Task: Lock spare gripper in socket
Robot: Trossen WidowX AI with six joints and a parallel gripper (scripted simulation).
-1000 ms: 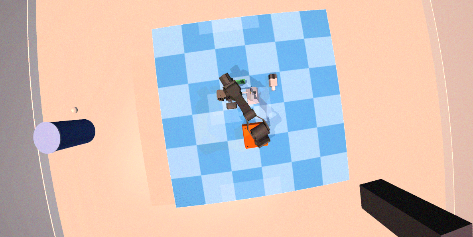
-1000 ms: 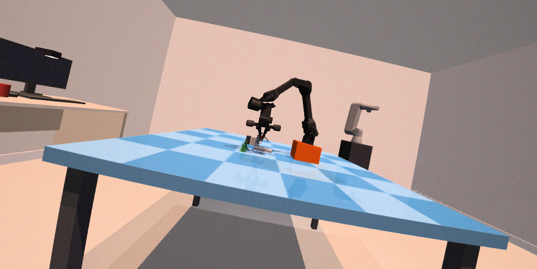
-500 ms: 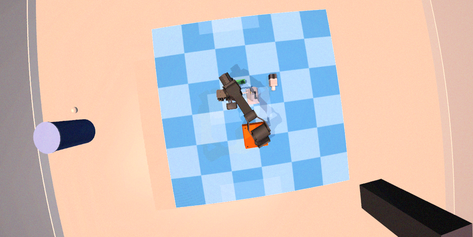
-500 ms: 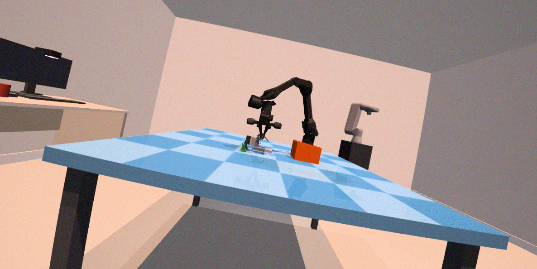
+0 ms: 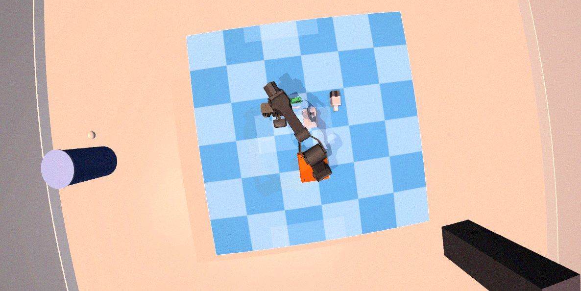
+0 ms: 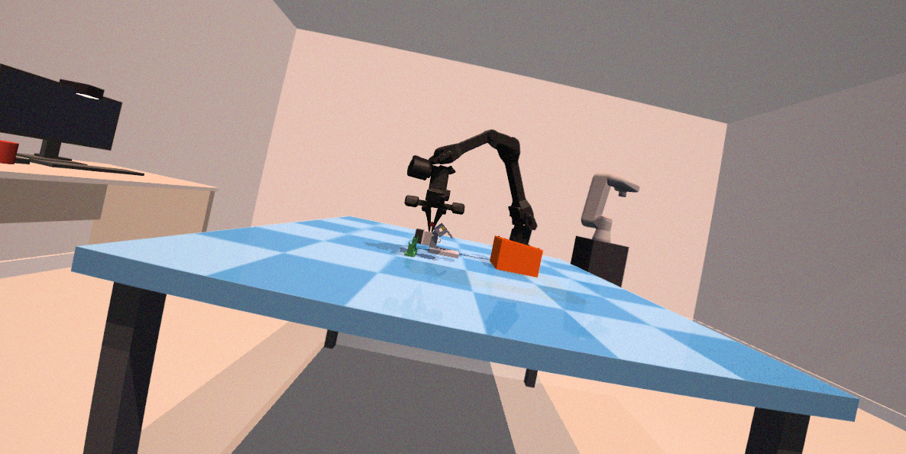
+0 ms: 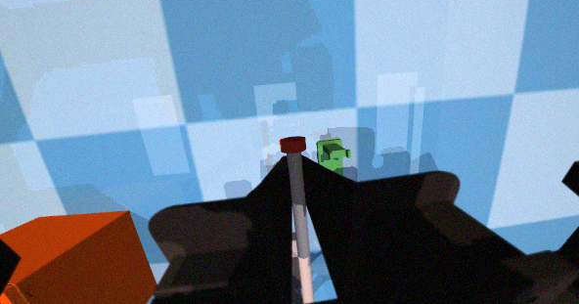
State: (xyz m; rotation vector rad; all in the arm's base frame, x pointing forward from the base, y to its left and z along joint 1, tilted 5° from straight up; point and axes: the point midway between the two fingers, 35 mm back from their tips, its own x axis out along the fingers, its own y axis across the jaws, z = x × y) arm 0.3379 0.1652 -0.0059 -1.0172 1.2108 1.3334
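The green cradle is 80 mm to the right of my gripper tip, 60 mm below it and 50 mm ahead of it. Also, from my gripper tip: spare gripper (330 mm to the right, 60 mm below, 10 mm ahead).
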